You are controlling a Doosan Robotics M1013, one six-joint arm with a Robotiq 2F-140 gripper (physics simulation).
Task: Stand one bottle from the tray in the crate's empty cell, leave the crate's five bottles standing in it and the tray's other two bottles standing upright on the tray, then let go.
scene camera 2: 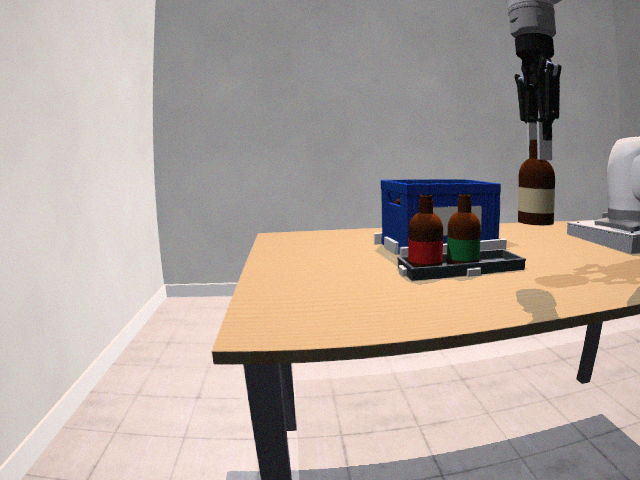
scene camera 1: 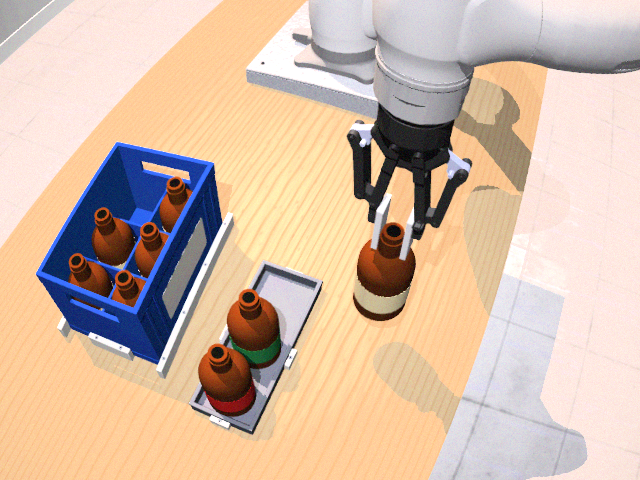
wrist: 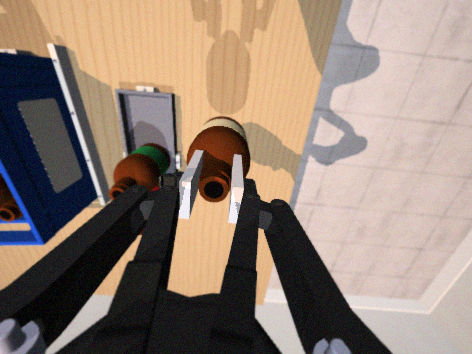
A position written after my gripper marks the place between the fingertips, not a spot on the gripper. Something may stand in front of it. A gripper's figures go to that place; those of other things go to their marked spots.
Scene:
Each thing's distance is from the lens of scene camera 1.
my gripper (scene camera 1: 391,244): 75 cm
green-label bottle (scene camera 1: 253,324): 82 cm

